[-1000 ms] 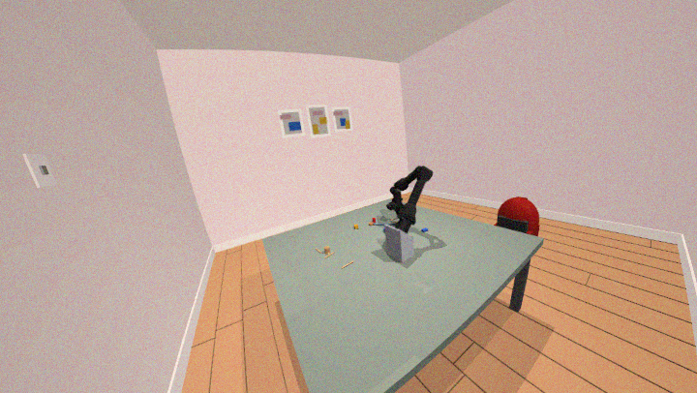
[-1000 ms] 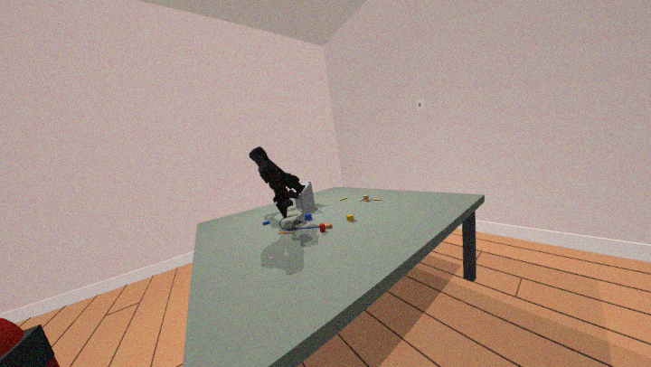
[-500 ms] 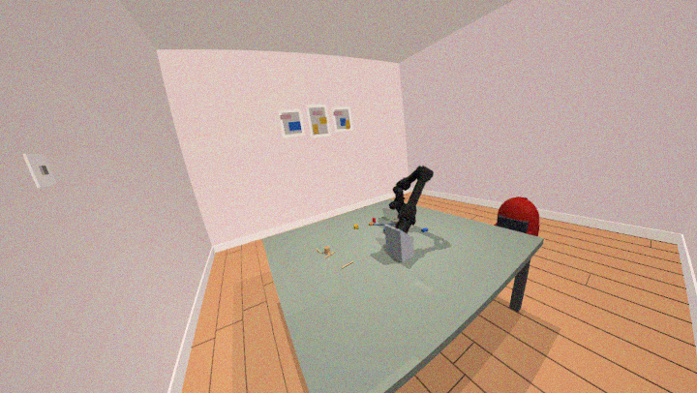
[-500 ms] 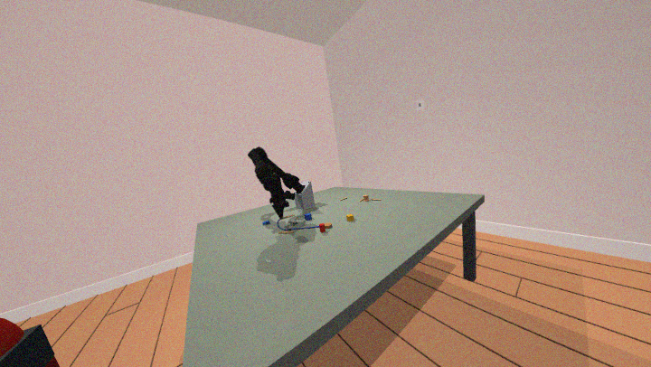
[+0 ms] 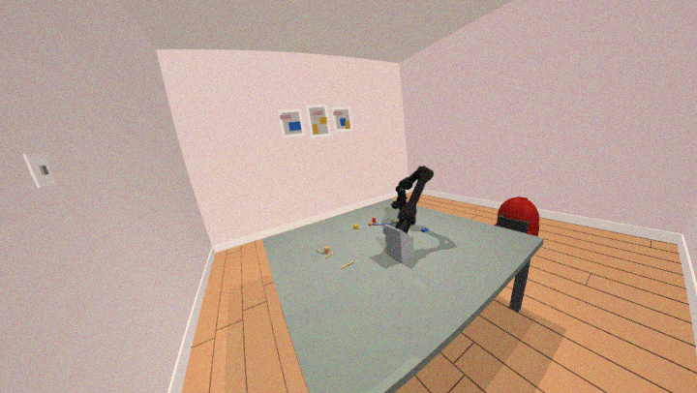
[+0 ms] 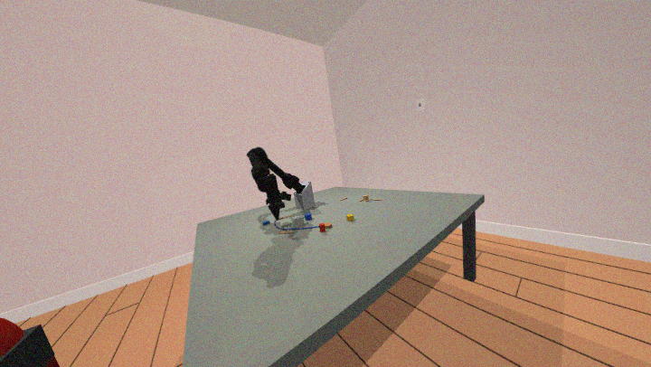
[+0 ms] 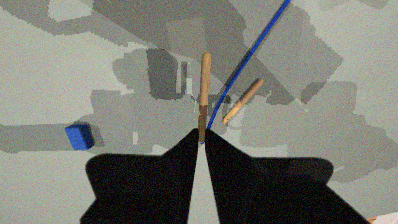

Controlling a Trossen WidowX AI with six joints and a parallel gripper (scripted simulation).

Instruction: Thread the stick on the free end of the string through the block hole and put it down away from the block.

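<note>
The thin stick lies 50 mm below my gripper tip, 50 mm ahead of it and 10 mm to the right of it. Round my gripper tip: red piece: 200 mm ahead, 110 mm to the left, 40 mm below; then blue block: 180 mm behind, 50 mm below; then thin wooden stick: 10 mm to the left.
</note>
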